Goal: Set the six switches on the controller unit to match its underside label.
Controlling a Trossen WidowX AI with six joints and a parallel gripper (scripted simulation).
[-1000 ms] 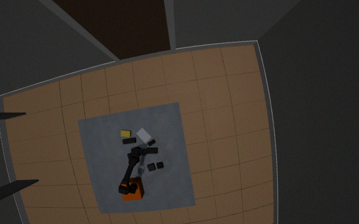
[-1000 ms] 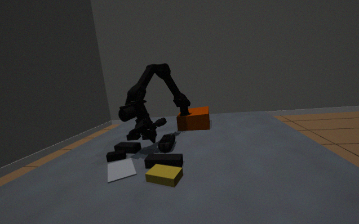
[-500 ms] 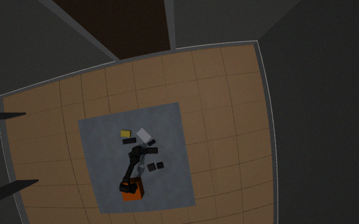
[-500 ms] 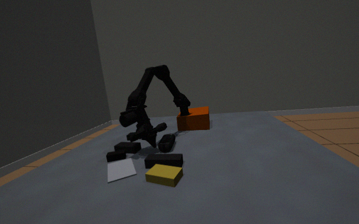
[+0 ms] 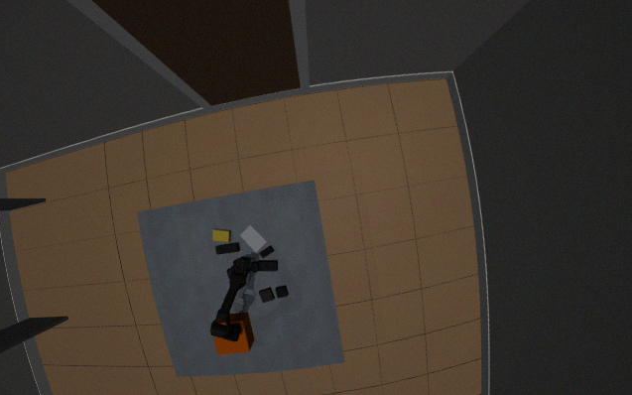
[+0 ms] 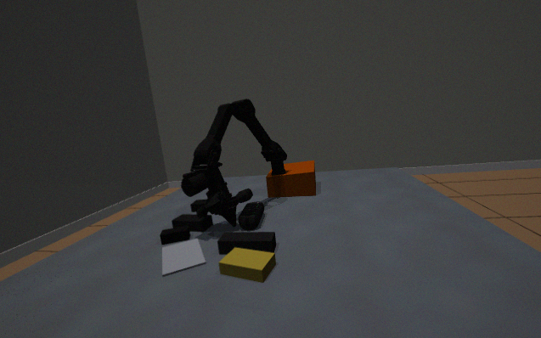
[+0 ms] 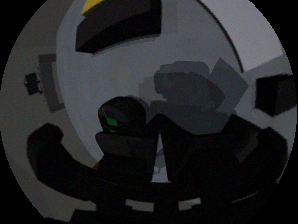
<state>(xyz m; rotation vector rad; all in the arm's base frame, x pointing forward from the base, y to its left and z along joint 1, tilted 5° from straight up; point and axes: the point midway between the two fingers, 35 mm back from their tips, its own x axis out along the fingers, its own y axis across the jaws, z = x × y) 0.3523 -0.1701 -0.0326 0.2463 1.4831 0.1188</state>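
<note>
My gripper tip is 150 mm short of the black module, 60 mm to the right of it and 10 mm below it. The rest, counted from my gripper tip: yellow block: 240 mm ahead, 70 mm to the left, 10 mm above; white plate: 150 mm ahead, 120 mm to the right, 10 mm below.
</note>
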